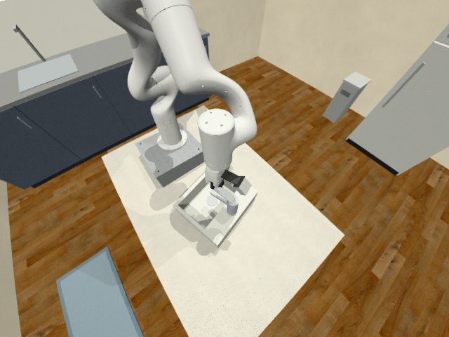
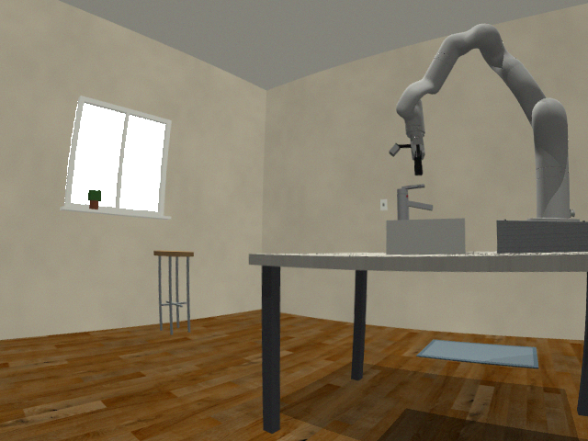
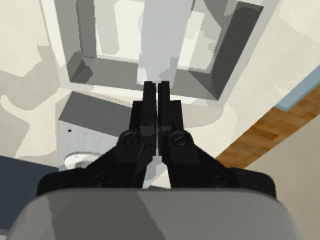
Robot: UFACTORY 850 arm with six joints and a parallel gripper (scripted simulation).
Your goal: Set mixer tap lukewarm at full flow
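The grey lever is 70 mm below my hand, 30 mm ahead of it and 10 mm to the left of it. Also, from my hand: grey mixer tap: 110 mm below, 50 mm ahead, 10 mm to the left; then sink basin: 300 mm below, 40 mm behind, 10 mm to the right.
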